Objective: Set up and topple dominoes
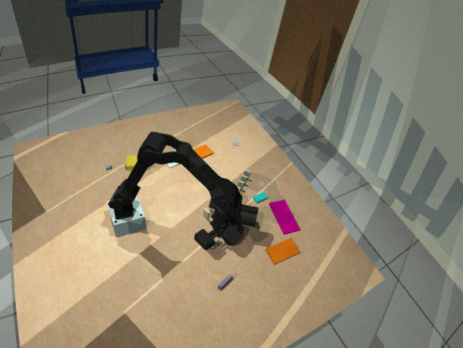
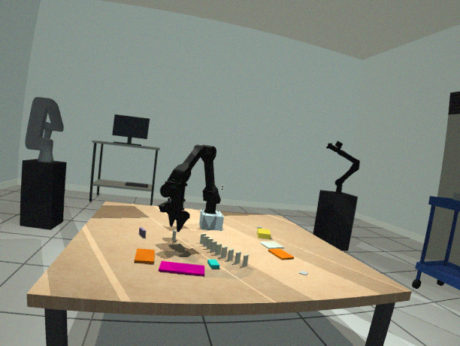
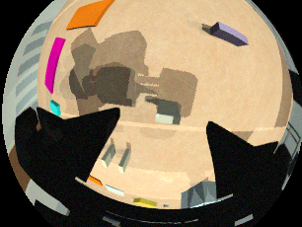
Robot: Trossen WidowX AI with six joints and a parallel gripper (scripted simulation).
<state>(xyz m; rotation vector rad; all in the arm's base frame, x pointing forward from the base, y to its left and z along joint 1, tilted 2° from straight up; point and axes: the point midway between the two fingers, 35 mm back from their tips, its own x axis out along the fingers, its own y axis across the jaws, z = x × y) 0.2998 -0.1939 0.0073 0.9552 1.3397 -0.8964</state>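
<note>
My gripper tip is 3 cm past the purple block, 15 cm to the left of it and 4 cm above it. The rest, counted from my gripper tip: orange slab: 24 cm ahead, 11 cm to the right, 5 cm below; teal block: 27 cm ahead, 16 cm to the left, 5 cm below; magenta slab: 32 cm ahead, 4 cm to the left, 5 cm below.
</note>
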